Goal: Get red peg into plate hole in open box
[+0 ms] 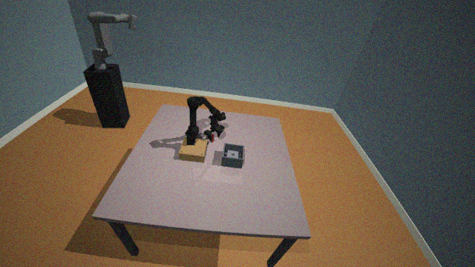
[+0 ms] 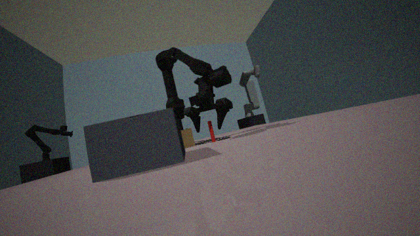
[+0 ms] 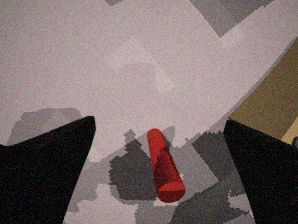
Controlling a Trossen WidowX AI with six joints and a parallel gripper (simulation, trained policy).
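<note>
My gripper tip is now 1 cm past the red peg and 2 cm to the right of it. From my gripper tip the other things lie so: dark box 13 cm ahead, 20 cm to the right, 2 cm below.
</note>
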